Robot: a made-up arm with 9 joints.
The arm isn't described. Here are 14 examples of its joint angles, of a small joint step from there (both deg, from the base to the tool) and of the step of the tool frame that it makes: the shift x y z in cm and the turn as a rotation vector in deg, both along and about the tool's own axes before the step.
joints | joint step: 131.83 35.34 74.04 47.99 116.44 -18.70 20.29 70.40 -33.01 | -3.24 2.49 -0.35 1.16 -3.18 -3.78 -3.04 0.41 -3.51
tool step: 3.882 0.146 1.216 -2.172 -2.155 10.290
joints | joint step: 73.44 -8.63 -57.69 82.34 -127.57 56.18 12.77 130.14 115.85 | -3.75 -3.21 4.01 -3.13 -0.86 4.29 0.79 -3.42 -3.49
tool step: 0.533 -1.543 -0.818 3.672 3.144 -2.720
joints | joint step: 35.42 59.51 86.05 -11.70 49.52 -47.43 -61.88 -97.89 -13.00 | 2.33 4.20 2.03 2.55 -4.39 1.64 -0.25 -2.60 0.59
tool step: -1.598 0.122 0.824 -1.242 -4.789 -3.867
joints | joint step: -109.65 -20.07 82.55 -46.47 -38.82 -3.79 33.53 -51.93 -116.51 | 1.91 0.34 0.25 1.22 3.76 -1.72 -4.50 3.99 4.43
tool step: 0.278 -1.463 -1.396 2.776 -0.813 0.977
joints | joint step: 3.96 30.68 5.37 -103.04 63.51 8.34 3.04 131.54 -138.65 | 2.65 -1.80 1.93 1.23 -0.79 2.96 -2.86 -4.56 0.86
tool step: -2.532 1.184 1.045 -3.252 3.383 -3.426
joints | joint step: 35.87 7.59 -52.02 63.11 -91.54 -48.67 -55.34 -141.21 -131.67 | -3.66 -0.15 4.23 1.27 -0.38 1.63 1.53 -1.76 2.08
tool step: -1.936 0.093 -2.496 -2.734 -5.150 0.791
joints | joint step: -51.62 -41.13 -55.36 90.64 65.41 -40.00 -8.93 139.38 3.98 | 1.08 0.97 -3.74 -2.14 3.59 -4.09 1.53 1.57 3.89
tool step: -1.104 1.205 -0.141 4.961 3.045 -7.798
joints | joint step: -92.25 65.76 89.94 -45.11 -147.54 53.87 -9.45 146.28 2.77 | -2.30 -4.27 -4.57 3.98 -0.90 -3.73 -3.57 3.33 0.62
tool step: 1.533 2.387 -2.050 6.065 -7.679 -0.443
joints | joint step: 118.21 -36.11 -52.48 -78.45 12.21 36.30 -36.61 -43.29 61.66 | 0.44 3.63 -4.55 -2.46 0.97 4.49 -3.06 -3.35 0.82
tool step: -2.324 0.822 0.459 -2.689 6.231 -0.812
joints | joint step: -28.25 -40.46 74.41 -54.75 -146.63 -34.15 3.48 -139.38 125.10 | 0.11 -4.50 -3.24 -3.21 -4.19 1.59 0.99 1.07 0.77
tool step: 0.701 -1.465 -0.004 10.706 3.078 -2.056
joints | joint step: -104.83 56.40 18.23 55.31 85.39 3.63 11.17 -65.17 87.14 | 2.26 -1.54 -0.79 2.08 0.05 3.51 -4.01 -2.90 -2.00
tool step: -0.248 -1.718 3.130 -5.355 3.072 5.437
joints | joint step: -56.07 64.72 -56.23 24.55 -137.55 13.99 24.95 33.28 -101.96 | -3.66 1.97 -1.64 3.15 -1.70 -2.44 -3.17 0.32 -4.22
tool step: 2.587 1.314 1.121 -0.469 -4.555 7.157
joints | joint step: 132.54 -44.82 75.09 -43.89 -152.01 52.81 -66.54 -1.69 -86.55 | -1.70 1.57 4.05 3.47 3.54 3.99 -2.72 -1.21 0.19
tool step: -5.719 -0.037 3.484 -0.506 3.237 -5.659
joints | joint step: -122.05 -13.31 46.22 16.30 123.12 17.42 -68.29 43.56 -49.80 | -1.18 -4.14 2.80 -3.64 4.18 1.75 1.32 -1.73 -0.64
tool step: -3.600 -0.653 -0.955 -1.629 3.745 -2.436
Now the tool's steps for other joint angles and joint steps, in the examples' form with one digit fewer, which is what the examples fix.
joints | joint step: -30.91 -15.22 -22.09 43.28 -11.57 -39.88 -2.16 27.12 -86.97 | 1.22 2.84 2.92 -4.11 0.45 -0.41 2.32 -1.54 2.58
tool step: 4.40 -2.68 2.08 -2.33 -8.00 -3.37
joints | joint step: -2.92 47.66 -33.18 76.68 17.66 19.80 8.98 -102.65 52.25 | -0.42 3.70 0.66 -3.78 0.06 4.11 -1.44 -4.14 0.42
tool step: 0.04 5.66 -3.87 5.32 2.22 1.01
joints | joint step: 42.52 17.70 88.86 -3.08 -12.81 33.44 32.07 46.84 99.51 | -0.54 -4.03 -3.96 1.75 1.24 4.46 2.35 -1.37 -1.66
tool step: 1.64 1.21 -4.68 6.37 -3.70 -0.14
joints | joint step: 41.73 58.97 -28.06 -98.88 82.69 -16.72 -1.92 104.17 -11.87 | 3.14 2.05 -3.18 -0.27 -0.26 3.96 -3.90 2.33 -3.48
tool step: -0.41 -2.49 2.25 -9.87 1.92 6.10
